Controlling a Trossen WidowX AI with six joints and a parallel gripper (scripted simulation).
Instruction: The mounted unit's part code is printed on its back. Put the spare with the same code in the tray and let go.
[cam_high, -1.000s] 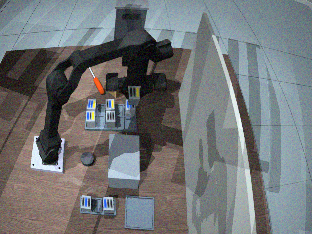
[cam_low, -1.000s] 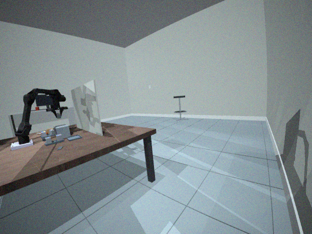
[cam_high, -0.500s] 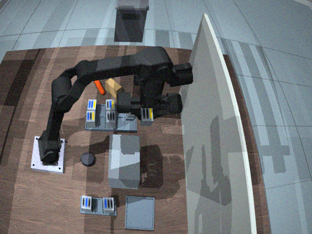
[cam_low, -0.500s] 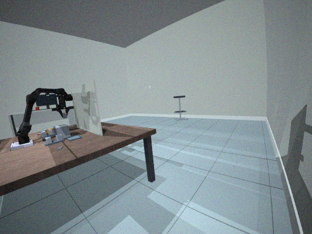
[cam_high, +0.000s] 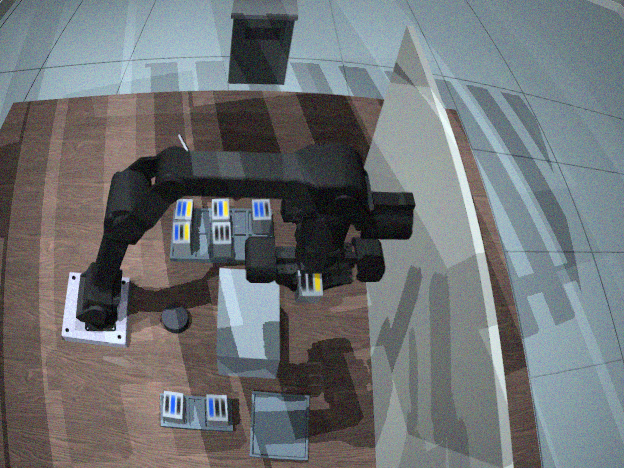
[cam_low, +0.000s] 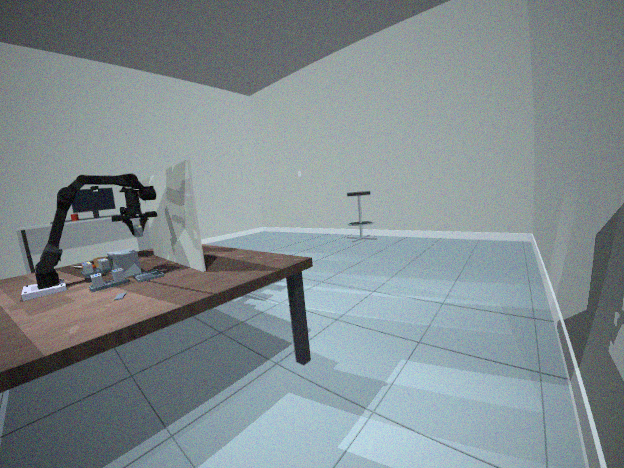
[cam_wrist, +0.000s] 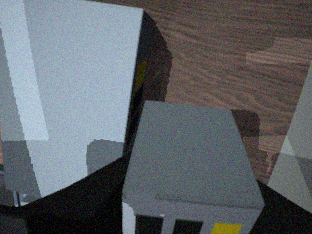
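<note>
My gripper tip is now 5 cm past the grey tray, 18 cm to the left of it and 16 cm above it. The rest, counted from my gripper tip: black puck: 21 cm behind, 3 cm to the left, 16 cm below; reflective panel: 14 cm ahead, 3 cm to the right, 6 cm above; tall grey block: 8 cm behind, 1 cm to the left, 11 cm below.
</note>
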